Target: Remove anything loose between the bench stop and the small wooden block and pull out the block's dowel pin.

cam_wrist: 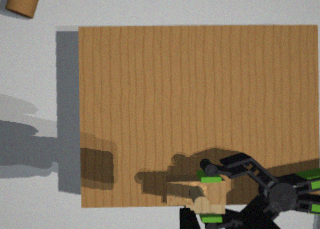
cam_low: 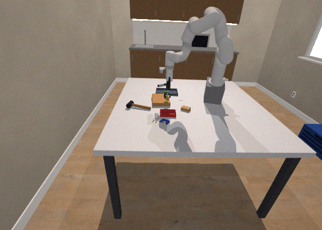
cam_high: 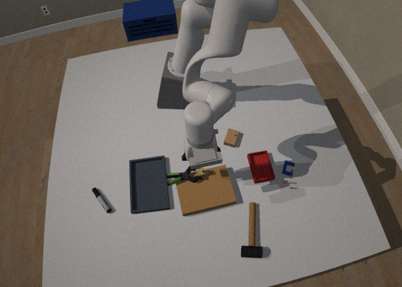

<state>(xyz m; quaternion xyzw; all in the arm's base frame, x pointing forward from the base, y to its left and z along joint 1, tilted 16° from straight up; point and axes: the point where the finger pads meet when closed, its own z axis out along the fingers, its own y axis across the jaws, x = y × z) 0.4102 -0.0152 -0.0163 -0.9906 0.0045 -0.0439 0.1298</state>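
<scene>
My gripper is now 9 cm above the dowel pin. Also, from my hand: red box 2 cm ahead, 23 cm to the left, 14 cm below; then grey tray 2 cm behind, 21 cm to the right, 14 cm below; then small wooden block 10 cm below.
</scene>
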